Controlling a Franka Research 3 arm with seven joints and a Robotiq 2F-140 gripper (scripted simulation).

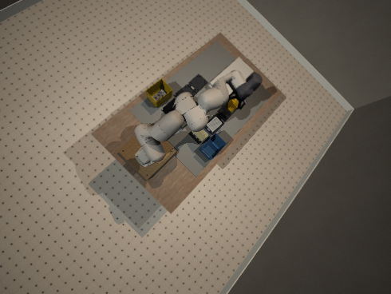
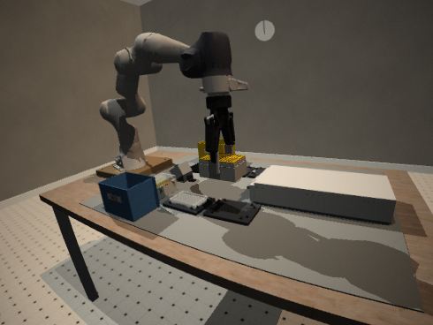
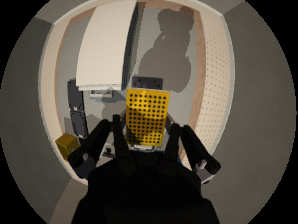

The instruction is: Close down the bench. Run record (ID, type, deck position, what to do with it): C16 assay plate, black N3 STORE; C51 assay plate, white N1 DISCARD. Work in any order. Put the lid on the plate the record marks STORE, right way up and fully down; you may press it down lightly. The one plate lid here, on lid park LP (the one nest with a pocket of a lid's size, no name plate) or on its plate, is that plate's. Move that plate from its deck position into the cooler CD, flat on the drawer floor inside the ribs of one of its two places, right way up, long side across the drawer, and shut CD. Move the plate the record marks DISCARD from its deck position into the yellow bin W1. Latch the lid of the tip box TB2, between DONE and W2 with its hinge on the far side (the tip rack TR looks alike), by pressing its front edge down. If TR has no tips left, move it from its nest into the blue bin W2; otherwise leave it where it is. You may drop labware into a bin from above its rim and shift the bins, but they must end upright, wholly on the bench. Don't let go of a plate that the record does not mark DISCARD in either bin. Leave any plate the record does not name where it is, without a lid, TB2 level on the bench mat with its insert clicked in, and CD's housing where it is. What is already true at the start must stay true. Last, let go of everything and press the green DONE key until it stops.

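Right now my hand is 320 mm past the blue bin W2, 170 mm to the left of it and 150 mm above it. Round my hand: cooler drawer 140 mm ahead, 210 mm to the left, 160 mm below; tip rack TR 10 mm behind, 10 mm to the right, 10 mm below; grey plate lid 110 mm ahead, 200 mm to the left, 160 mm below.
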